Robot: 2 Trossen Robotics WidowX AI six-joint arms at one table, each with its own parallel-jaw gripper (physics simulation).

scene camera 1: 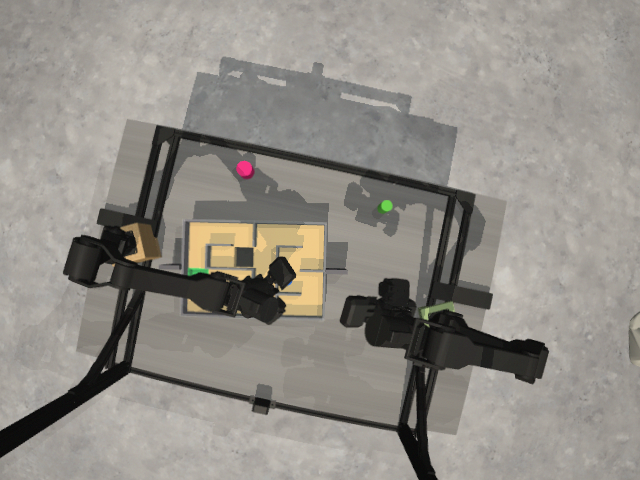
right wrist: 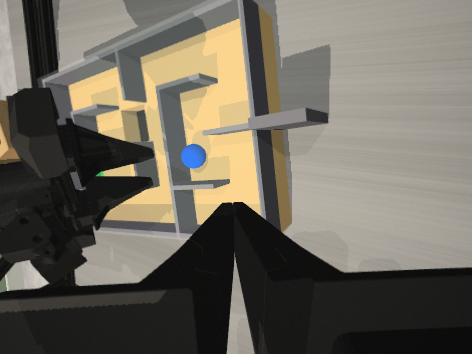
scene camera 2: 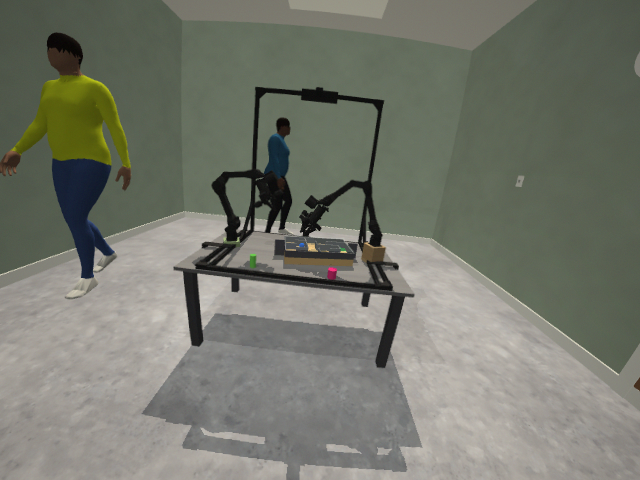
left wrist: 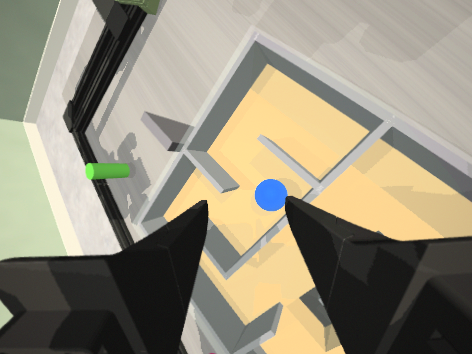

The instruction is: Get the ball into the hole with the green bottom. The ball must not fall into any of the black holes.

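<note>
The blue ball [scene camera 1: 290, 282] [scene camera 2: 301, 244] [left wrist: 270, 195] [right wrist: 193, 156] lies on the maze floor, beside the long inner wall and near a short wall joined to it. The walled maze box [scene camera 1: 186, 242] [scene camera 2: 318, 260] [left wrist: 320, 76] [right wrist: 258, 100] stands on the table. The green-bottomed hole [scene camera 1: 197, 271] [scene camera 2: 342, 250] is at its left in scene camera 1, partly hidden by the left arm. A black hole [scene camera 1: 244, 256] lies nearer its middle. My left gripper [left wrist: 246, 204] [right wrist: 152, 167] is half open and empty above the maze. My right gripper [right wrist: 232, 212] is shut and empty.
A handle [scene camera 1: 336, 270] [left wrist: 165, 131] [right wrist: 289, 119] sticks out from the maze's side. A pink cylinder [scene camera 1: 245, 168] [scene camera 2: 331, 273] and a green cylinder [scene camera 1: 386, 205] [scene camera 2: 252, 260] [left wrist: 109, 171] stand apart from it. A tan box [scene camera 1: 148, 243] [scene camera 2: 373, 253] is beside the left arm's base.
</note>
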